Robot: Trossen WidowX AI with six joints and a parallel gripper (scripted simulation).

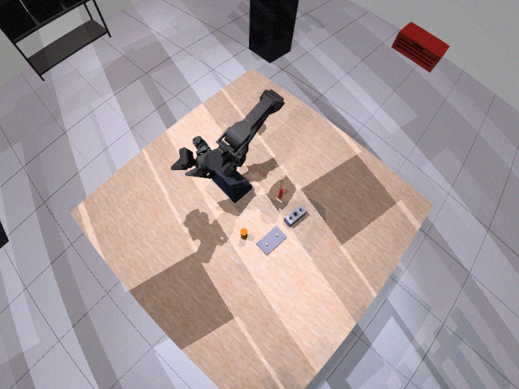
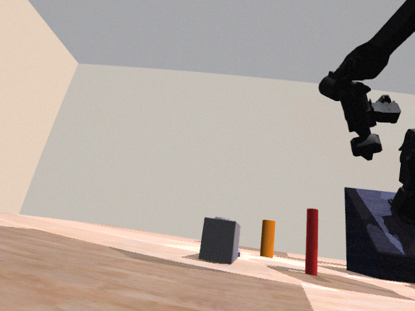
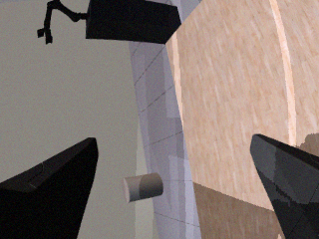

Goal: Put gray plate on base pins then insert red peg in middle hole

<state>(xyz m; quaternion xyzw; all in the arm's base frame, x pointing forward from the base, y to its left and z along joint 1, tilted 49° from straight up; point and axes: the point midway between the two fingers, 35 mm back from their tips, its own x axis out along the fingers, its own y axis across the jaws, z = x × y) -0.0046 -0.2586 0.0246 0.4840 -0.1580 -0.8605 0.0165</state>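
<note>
Now: the gray plate 36 cm ahead of my gripper tip, 28 cm to the left of it and 28 cm below it. Round my gripper tip: orange cylinder: 27 cm below, 27 cm ahead, 6 cm to the left; red peg: 31 cm to the left, 27 cm below, 25 cm ahead; dark base: 36 cm ahead, 30 cm below, 14 cm to the left.
</note>
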